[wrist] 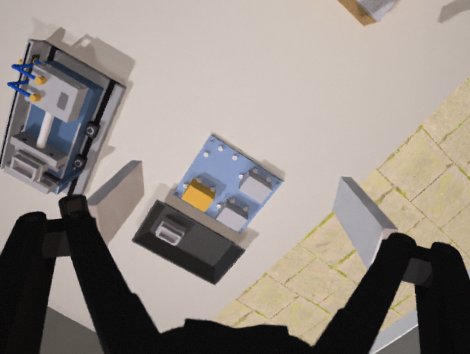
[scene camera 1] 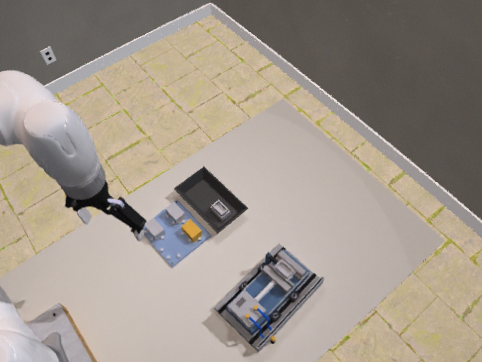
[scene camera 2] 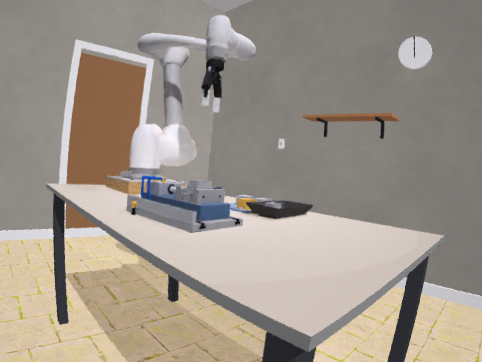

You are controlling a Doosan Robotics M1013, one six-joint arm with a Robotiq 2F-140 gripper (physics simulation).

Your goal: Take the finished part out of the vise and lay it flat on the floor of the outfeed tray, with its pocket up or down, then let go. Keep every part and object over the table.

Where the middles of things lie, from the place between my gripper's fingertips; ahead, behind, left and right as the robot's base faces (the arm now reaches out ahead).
My gripper is now 35 cm above the blue vise (scene camera 1: 275, 295), 30 cm short of it and 25 cm to the left of it.
